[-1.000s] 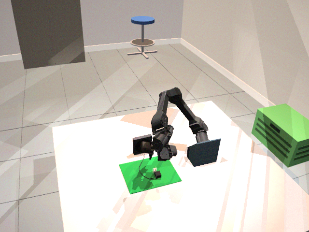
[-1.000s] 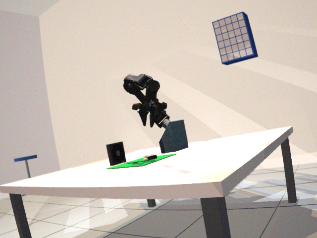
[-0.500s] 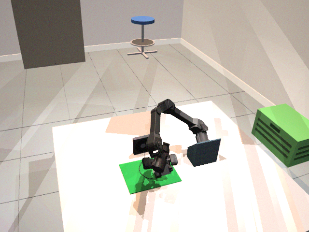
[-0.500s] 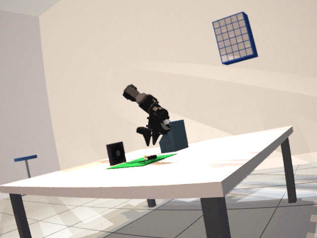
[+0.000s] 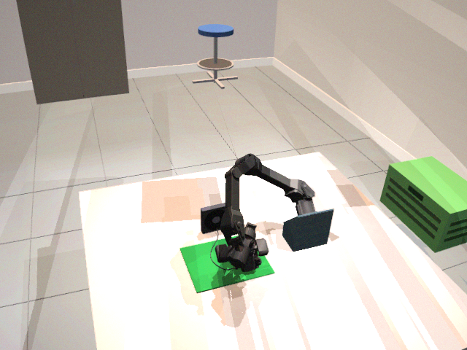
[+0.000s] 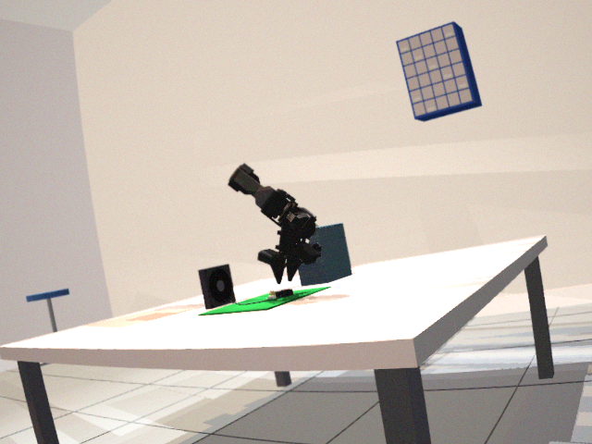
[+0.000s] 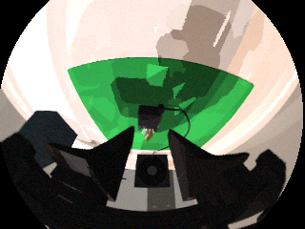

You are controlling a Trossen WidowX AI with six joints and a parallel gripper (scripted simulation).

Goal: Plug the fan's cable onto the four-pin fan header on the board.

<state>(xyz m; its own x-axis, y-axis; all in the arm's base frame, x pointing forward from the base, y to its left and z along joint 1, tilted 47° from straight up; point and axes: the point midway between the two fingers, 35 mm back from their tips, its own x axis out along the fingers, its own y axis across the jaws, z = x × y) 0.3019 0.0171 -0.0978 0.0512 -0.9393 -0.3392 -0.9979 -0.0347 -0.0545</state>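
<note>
Now: the dark plug 10 mm to the right of my gripper tip and 30 mm below it. Also, from my gripper tip: green board 40 mm ahead, 50 mm to the right, 50 mm below; then pale four-pin header 50 mm to the right, 40 mm below; then black fan 30 mm ahead, 230 mm to the right, 20 mm above.
</note>
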